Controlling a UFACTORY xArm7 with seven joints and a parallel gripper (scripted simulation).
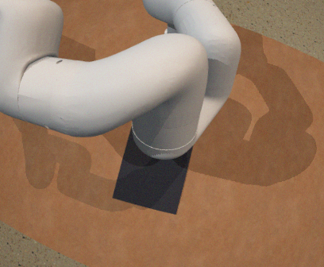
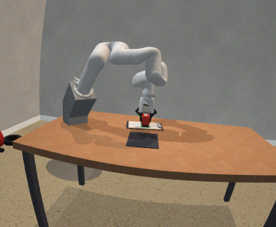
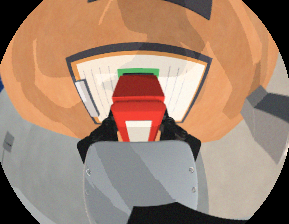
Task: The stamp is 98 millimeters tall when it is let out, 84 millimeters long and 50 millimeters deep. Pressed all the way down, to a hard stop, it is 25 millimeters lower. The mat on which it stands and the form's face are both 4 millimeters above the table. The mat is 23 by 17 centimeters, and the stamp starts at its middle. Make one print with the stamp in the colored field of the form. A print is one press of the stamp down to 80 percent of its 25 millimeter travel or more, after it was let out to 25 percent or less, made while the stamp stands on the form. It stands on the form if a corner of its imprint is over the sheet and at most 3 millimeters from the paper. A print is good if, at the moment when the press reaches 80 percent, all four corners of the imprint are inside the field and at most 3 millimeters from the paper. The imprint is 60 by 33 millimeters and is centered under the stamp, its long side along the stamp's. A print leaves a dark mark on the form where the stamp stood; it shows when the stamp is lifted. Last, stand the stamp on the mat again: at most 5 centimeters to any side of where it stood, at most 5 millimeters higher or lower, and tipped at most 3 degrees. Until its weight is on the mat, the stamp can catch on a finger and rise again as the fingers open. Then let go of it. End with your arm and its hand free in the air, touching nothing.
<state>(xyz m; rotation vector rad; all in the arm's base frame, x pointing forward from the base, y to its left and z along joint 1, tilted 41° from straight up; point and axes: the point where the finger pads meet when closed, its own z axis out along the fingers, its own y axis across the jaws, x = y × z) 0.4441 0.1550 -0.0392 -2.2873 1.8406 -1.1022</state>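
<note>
My hand is 10 mm above the red stamp. The rest, counted from my hand: form: 10 mm ahead, 10 mm to the left, 40 mm below; then dark mat: 10 mm behind, 270 mm to the right, 40 mm below.
</note>
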